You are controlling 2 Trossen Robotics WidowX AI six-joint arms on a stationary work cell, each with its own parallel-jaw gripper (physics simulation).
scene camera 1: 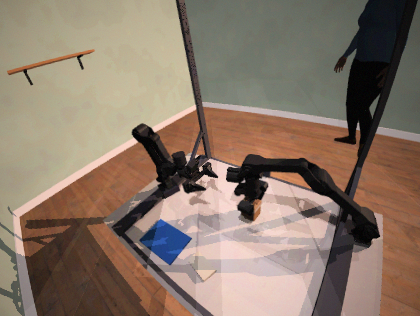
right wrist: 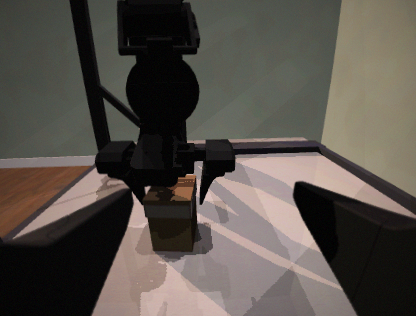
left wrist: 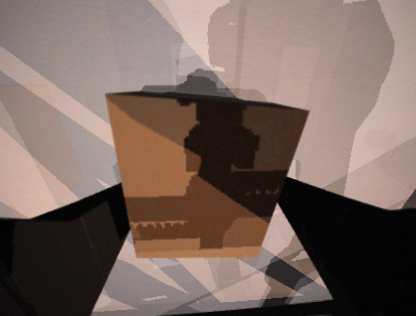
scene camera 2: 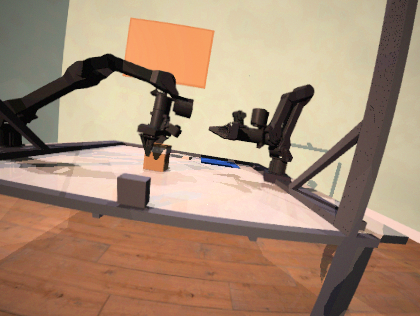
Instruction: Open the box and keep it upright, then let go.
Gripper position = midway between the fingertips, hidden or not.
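My left gripper (scene camera 2: 152, 154) is visible to me, and it also appears in the right wrist view (right wrist: 172, 203) and the left wrist view (left wrist: 209, 180). I can see my right gripper (scene camera 2: 208, 128) as well, and the right wrist view has it too (right wrist: 214, 192). There's a brown box (right wrist: 167, 234), and there's a flat blue panel (scene camera 1: 167, 242). In the right wrist view that panel is out of frame, and in the left wrist view the panel is out of frame as well.
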